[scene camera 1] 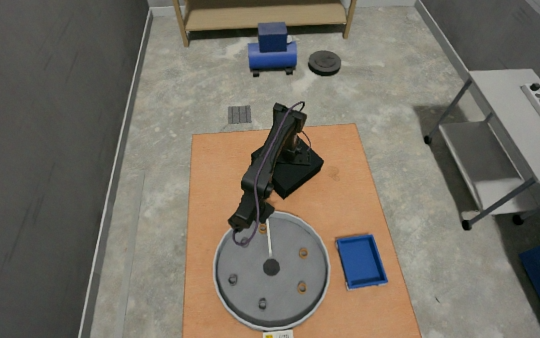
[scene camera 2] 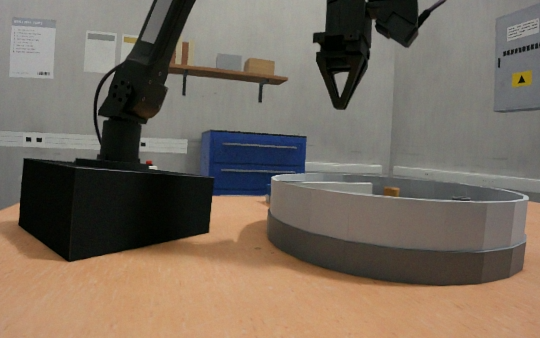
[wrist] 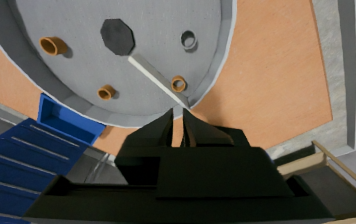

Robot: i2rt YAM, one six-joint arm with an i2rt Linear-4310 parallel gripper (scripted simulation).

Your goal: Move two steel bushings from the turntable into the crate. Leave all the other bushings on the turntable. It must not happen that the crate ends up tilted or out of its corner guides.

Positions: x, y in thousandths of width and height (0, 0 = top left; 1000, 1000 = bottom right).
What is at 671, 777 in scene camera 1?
A blue crate.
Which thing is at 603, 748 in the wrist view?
My gripper.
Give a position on a grey turntable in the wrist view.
At 277, 208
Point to a blue crate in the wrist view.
145, 511
